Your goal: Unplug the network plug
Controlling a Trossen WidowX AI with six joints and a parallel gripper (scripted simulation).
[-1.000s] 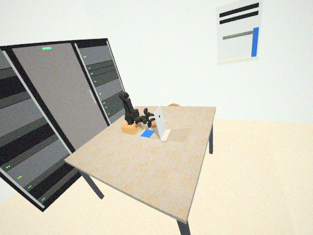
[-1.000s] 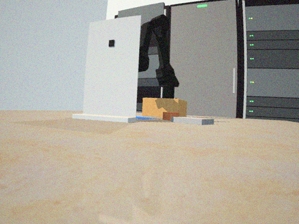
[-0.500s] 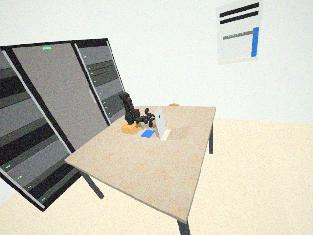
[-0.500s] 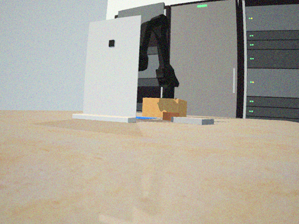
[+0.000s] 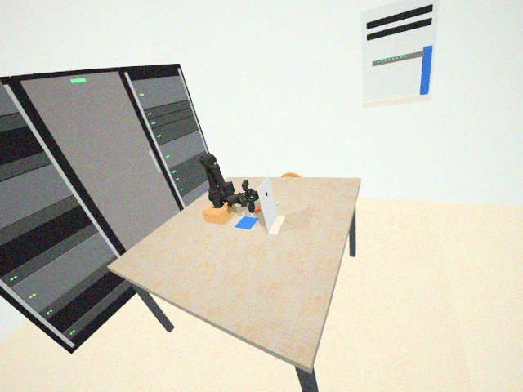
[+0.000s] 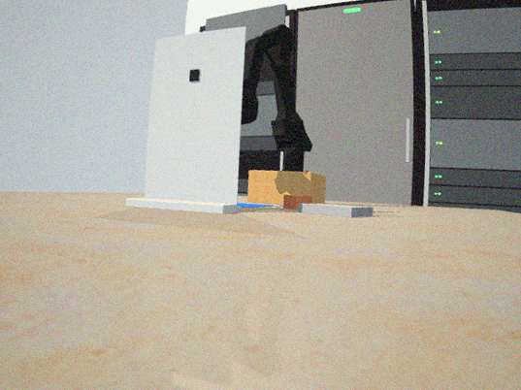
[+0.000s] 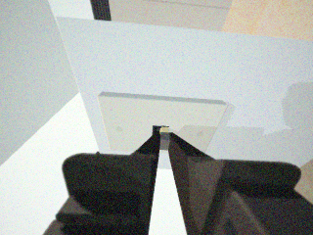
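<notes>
My gripper tip is now 170 mm past the blue marked square, 10 mm to the right of it and 210 mm above it. Round my gripper tip: network plug (right at my gripper tip); white upright panel (20 mm ahead, 80 mm below); flat grey slab (70 mm behind, 220 mm to the left, 210 mm below).
</notes>
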